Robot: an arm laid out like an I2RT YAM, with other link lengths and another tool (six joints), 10 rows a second.
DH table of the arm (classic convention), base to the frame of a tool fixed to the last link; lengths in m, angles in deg. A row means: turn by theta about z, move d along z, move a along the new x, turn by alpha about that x. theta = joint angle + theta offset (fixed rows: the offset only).
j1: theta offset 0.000, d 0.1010, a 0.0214, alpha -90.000
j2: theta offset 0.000, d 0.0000, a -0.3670, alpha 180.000
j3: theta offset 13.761, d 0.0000, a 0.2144, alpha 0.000
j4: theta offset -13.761, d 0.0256, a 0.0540, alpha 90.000
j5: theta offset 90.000, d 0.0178, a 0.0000, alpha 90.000
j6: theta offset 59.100, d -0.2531, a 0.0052, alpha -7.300
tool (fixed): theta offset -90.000, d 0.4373, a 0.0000, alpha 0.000
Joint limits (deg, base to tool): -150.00..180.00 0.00..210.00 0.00..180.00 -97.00..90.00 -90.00..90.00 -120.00..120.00
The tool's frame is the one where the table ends.
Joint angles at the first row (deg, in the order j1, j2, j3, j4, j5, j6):
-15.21 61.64 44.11 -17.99 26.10 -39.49
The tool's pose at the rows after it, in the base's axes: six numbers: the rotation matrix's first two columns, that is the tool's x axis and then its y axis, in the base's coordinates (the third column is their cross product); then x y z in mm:
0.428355, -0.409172, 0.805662, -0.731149, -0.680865, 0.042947, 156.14, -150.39, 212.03
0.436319, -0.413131, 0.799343, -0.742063, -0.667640, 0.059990, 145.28, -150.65, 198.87
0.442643, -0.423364, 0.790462, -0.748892, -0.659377, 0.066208, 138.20, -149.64, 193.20
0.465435, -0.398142, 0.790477, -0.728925, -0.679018, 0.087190, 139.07, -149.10, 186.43
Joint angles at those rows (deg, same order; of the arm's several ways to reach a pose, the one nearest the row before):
-15.21 59.72 39.11 -12.83 28.63 -44.35
-15.20 58.89 35.91 -11.51 29.77 -44.21
-15.25 58.37 34.98 -12.25 30.20 -43.67
-14.82 58.50 32.93 -9.71 29.86 -45.48

